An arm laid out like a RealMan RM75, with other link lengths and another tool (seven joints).
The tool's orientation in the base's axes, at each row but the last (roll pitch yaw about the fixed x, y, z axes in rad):
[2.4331 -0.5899 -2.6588]
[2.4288 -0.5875 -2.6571]
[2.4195 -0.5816 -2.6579]
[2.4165 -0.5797 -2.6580]
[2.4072 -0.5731 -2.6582]
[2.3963 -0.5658 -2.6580]
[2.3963 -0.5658 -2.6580]
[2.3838 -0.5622 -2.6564]
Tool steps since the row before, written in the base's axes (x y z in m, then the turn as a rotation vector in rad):
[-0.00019 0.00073 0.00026 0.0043 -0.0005 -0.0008]
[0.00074 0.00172 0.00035 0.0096 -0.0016 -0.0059]
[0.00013 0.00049 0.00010 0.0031 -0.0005 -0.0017]
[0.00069 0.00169 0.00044 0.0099 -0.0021 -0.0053]
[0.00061 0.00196 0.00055 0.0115 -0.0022 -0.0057]
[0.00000 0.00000 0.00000 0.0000 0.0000 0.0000]
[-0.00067 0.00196 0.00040 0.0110 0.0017 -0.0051]
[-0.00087 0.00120 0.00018 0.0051 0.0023 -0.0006]
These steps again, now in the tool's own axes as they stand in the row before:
[0.00000 0.00076 0.00024 -0.0034 -0.0010 -0.0026]
[-0.00102 0.00161 -0.00006 -0.0097 -0.0049 -0.0034]
[-0.00023 0.00046 0.00004 -0.0030 -0.0014 -0.0012]
[-0.00093 0.00163 -0.00007 -0.0094 -0.0049 -0.0042]
[-0.00092 0.00191 0.00005 -0.0108 -0.0053 -0.0050]
[0.00000 0.00000 0.00000 0.0000 0.0000 0.0000]
[-0.00005 0.00185 0.00101 -0.0116 -0.0017 -0.0034]
[0.00027 0.00109 0.00098 -0.0050 0.0014 -0.0020]

